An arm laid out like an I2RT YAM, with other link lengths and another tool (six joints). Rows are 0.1 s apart.
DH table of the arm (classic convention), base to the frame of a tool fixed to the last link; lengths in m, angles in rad. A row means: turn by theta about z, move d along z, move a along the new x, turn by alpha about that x. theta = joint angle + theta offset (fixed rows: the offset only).
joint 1: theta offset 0, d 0.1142, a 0.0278, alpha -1.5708
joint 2: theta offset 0, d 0, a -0.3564, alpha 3.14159
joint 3: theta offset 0.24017, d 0, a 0.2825, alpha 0
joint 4: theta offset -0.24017, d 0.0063, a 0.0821, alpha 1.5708
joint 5: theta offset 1.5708, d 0.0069, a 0, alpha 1.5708
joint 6: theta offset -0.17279, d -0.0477, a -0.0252, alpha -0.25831
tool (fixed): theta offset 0, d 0.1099, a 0, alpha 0
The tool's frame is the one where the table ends.
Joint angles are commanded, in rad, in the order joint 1, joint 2, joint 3, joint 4, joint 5, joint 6. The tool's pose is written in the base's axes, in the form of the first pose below.
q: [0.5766 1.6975 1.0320 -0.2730 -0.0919 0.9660]
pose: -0.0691 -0.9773 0.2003 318.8; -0.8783 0.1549 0.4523 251.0; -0.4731 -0.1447 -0.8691 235.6; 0 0 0 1
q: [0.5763 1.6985 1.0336 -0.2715 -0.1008 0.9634]
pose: -0.0635 -0.9785 0.1962 319.0; -0.8759 0.1488 0.4590 251.5; -0.4783 -0.1427 -0.8665 236.1; 0 0 0 1
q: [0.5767 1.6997 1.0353 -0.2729 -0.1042 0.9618]
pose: -0.0610 -0.9793 0.1931 319.0; -0.8756 0.1454 0.4606 251.9; -0.4792 -0.1410 -0.8663 236.2; 0 0 0 1
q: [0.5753 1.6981 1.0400 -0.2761 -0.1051 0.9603]
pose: -0.0594 -0.9789 0.1954 319.7; -0.8748 0.1453 0.4621 251.8; -0.4808 -0.1435 -0.8650 238.1; 0 0 0 1
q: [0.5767 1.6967 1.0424 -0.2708 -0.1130 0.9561]
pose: -0.0482 -0.9794 0.1961 319.6; -0.8713 0.1372 0.4712 252.9; -0.4884 -0.1481 -0.8599 240.0; 0 0 0 1
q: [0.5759 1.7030 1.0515 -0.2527 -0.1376 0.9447]
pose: -0.0222 -0.9806 0.1950 322.4; -0.8608 0.1180 0.4952 255.9; -0.5085 -0.1568 -0.8466 242.6; 0 0 0 1
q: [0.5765 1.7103 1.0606 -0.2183 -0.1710 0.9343]
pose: 0.0141 -0.9802 0.1974 325.9; -0.8416 0.0950 0.5317 260.5; -0.5400 -0.1736 -0.8236 246.5; 0 0 0 1
